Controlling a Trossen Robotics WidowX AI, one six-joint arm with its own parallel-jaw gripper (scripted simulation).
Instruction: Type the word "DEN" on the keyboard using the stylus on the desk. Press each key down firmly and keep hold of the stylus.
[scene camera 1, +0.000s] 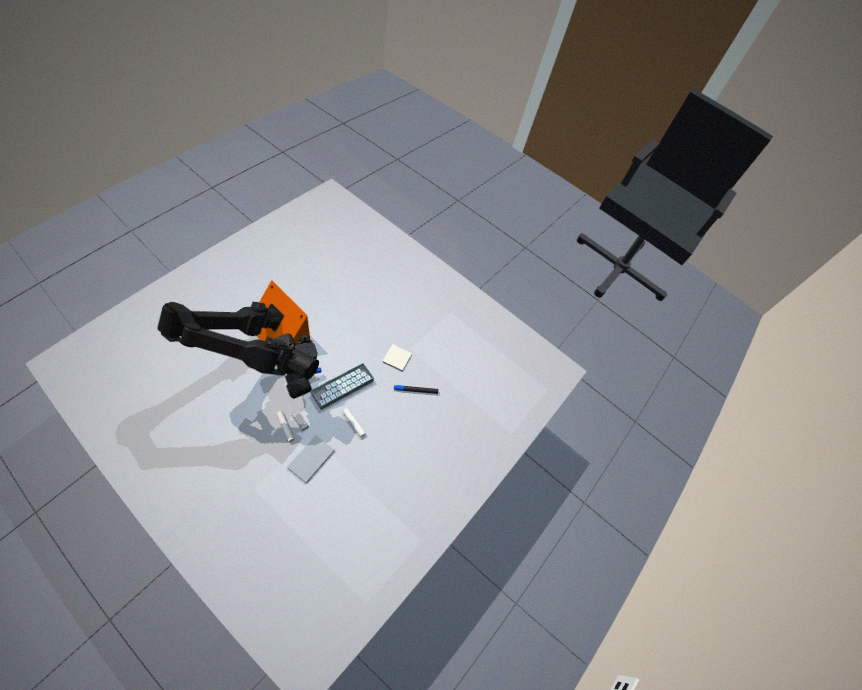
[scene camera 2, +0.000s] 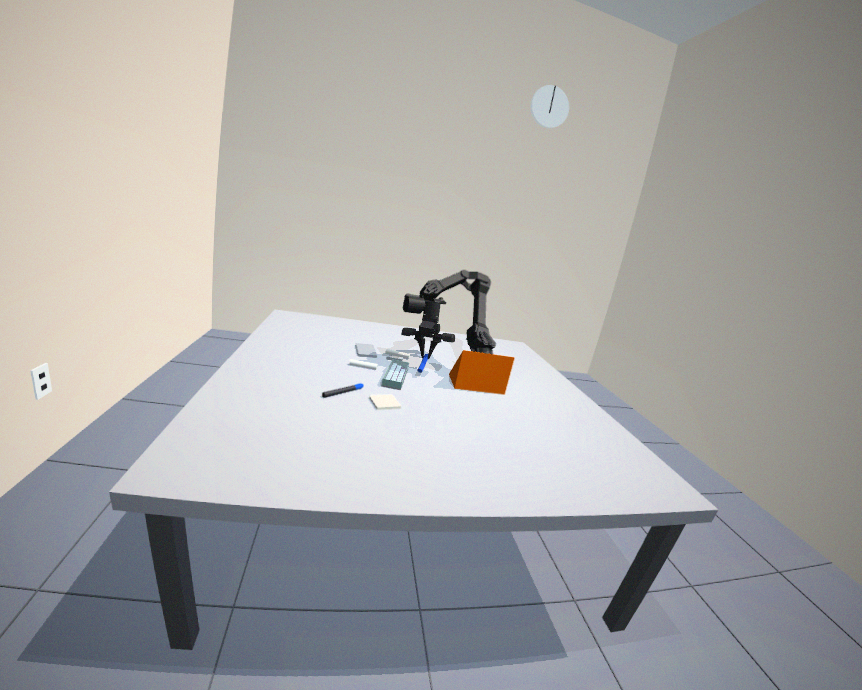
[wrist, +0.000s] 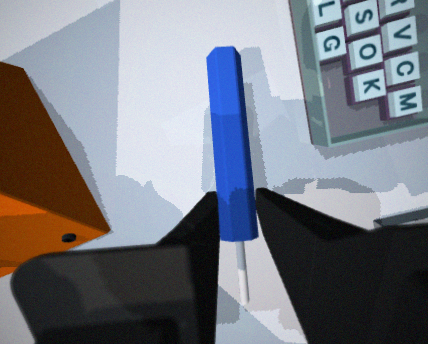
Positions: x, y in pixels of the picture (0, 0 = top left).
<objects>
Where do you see my gripper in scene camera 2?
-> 425, 358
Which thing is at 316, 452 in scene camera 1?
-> A grey pad.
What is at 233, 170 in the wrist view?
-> A blue stylus.
</objects>
